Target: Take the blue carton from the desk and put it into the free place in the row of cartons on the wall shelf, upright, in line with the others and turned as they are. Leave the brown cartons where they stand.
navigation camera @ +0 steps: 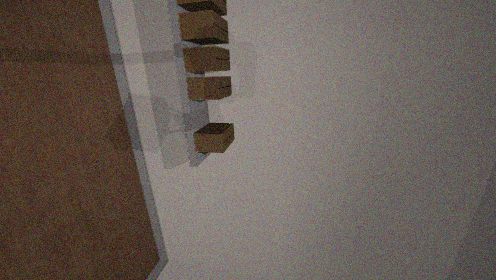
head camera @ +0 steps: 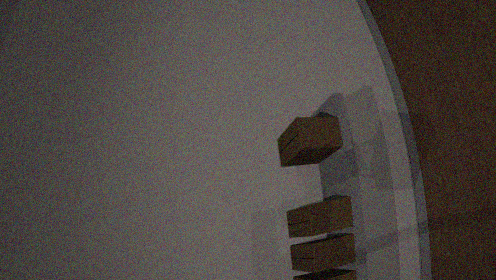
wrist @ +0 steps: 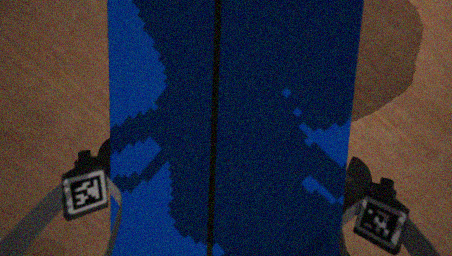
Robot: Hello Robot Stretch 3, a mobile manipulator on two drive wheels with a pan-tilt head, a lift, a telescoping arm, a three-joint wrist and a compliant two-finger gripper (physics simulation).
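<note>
The blue carton fills the middle of the wrist view, a dark line running along its face and shadows across it. My gripper is shut on it, one finger against each side. Neither shows in the head or navigation view. The wall shelf is a grey board on the pale wall, running up and down in these turned views. A lone brown carton stands near one end. A wider gap separates it from the nearest brown carton of the row, where several stand closely spaced.
The pale wall surrounds the shelf. A grey skirting strip divides it from the brown wooden floor. Floor with a rounded shadow shows behind the carton in the wrist view.
</note>
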